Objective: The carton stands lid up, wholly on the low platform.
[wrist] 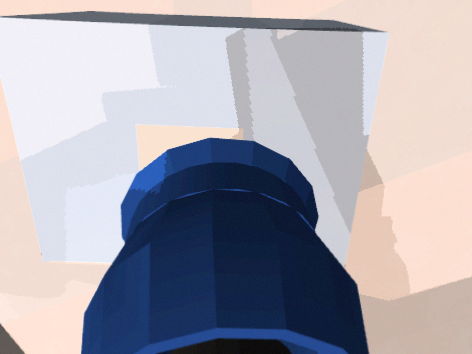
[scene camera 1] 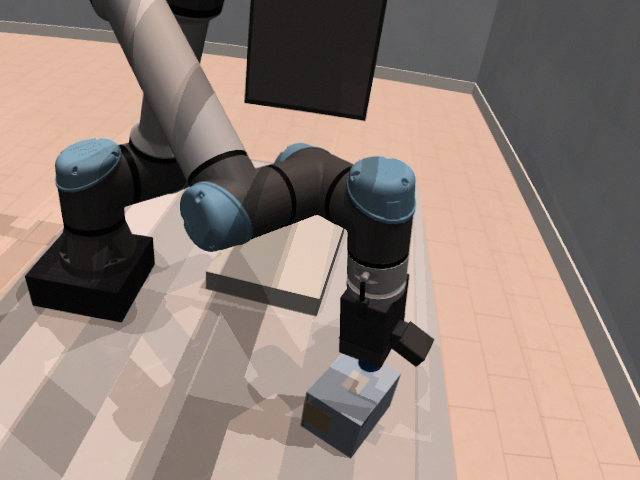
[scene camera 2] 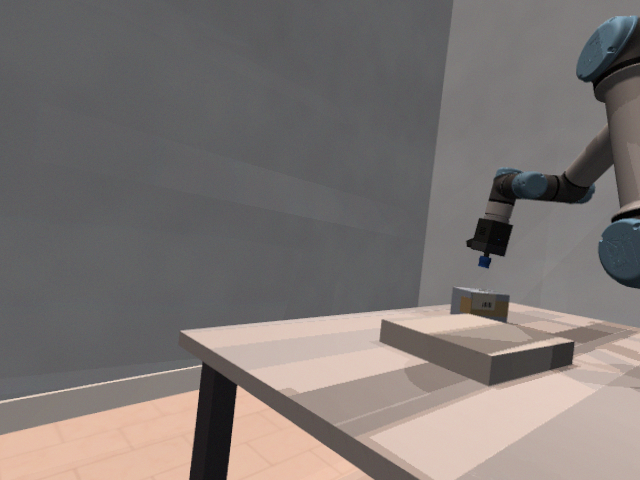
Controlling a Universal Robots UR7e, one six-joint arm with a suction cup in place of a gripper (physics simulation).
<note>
My suction cup [wrist: 220,242] carries nothing. The cup hangs 13 cm from the middle of a carton [scene camera 1: 342,407], above it. A low platform [scene camera 2: 490,352] rests on the table.
The carton is seen too in the wrist view [wrist: 97,97] and in scene camera 2 [scene camera 2: 488,304]. The low platform also shows in scene camera 1 [scene camera 1: 289,268].
</note>
